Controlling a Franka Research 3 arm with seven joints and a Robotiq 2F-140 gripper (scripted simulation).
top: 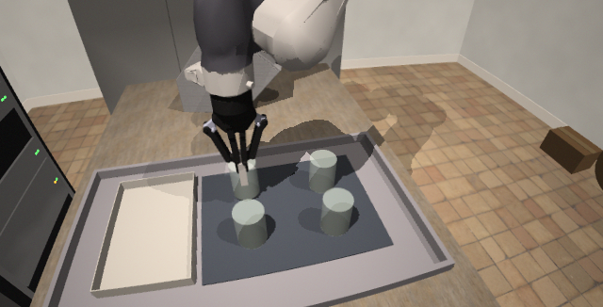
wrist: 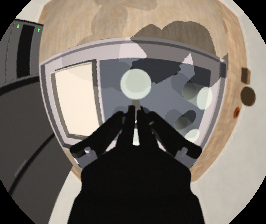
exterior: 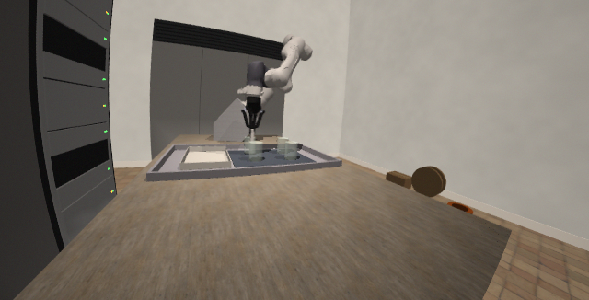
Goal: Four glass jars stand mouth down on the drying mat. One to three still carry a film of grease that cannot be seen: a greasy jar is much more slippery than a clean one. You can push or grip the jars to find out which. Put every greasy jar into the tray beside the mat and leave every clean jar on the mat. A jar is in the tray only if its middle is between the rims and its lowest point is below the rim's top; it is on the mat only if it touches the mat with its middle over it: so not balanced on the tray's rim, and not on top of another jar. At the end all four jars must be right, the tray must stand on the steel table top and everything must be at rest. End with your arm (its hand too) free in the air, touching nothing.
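Now: hand 50 mm short of the rimmed steel table top, 10 mm to the left of it and 110 mm above it. From my hand the other things lie so: dark drying mat 20 mm ahead, 100 mm to the left, 110 mm below; then cream tray 80 mm ahead, 220 mm to the right, 110 mm below.
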